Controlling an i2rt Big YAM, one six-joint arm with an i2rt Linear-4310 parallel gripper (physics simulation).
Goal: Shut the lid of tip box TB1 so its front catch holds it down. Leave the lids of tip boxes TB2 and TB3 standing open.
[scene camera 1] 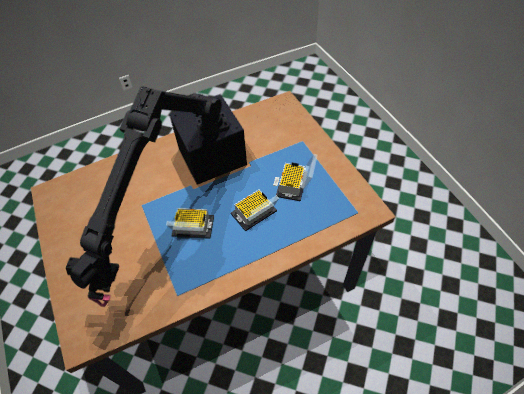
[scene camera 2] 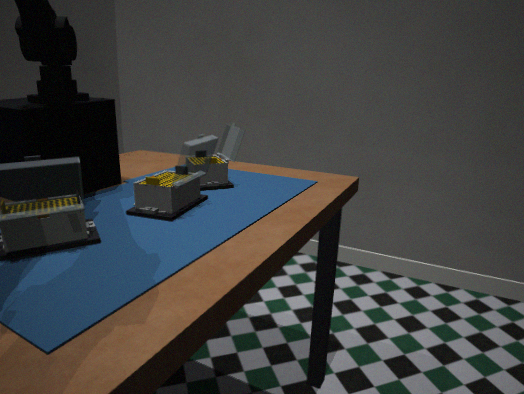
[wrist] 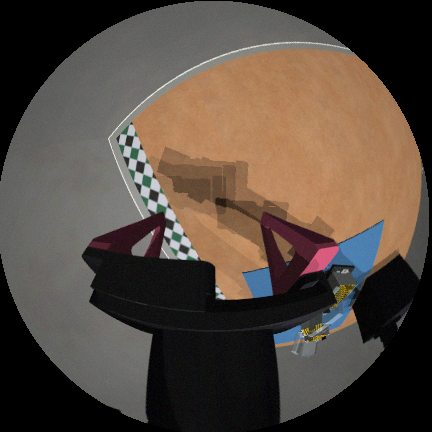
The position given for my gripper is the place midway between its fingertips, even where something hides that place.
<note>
I see my gripper [wrist: 212, 216], a clear lid [wrist: 321, 321], a blue mat [scene camera 2: 59, 295], a tip box [scene camera 2: 151, 201] and a tip box [scene camera 2: 217, 177].
The blue mat is seen too in scene camera 1 [scene camera 1: 191, 262] and in the wrist view [wrist: 360, 250].
</note>
